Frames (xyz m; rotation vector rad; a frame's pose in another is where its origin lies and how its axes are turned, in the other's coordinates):
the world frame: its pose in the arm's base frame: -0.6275 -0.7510 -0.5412 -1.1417 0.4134 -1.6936
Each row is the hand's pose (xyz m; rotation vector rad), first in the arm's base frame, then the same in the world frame.
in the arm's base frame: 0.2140 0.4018 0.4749 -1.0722 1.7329 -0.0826
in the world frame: -0.5406 -0.7680 1.4790 -1.1026 -0.0514 1.4133
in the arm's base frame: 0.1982 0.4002 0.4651 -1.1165 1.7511 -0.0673
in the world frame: -0.5434 -0.7689 1.4605 -1.1471 -0.0740 1.3941
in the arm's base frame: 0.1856 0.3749 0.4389 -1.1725 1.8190 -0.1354
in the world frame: -0.5337 -0.7461 1.4311 -1.2167 -0.0350 1.3046
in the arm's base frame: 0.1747 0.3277 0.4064 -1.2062 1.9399 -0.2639
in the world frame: -0.5081 -0.7083 1.3947 -1.3023 0.0732 1.1782
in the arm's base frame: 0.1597 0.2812 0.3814 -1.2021 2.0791 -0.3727
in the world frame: -0.4793 -0.6784 1.3588 -1.3891 0.2004 1.0788
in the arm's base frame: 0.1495 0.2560 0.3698 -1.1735 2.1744 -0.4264
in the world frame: -0.4626 -0.6648 1.3386 -1.4412 0.2911 1.0358
